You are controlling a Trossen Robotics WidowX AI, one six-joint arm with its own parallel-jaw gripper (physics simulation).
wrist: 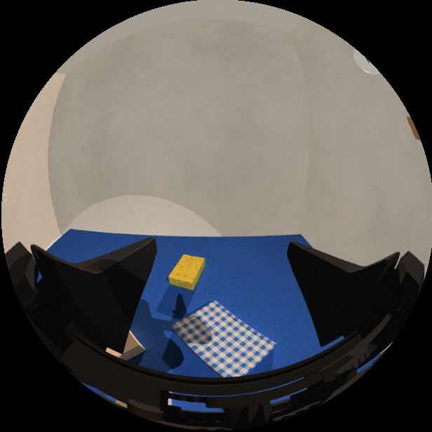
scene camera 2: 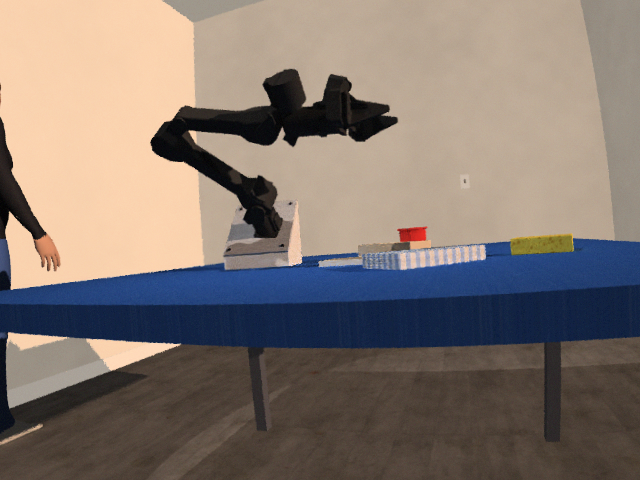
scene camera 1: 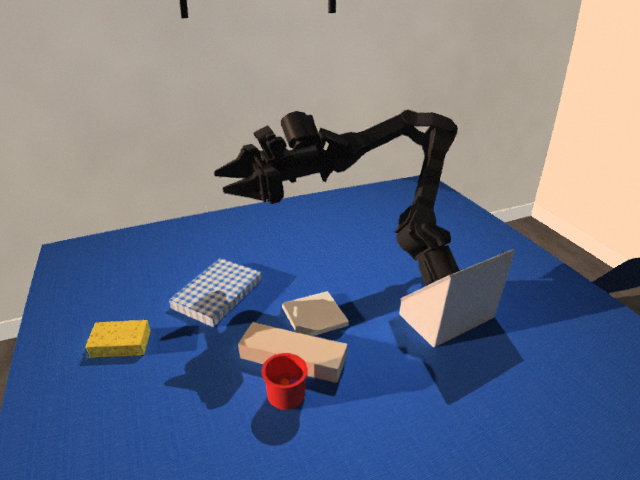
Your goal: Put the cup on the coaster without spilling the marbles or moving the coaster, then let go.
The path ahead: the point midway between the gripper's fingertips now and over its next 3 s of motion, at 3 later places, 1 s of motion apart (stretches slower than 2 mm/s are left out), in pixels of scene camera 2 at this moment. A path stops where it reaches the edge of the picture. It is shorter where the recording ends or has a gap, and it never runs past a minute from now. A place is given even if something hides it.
My gripper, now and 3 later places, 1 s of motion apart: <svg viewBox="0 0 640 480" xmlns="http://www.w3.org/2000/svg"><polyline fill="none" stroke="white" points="393,114 387,163 387,168 387,169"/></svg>
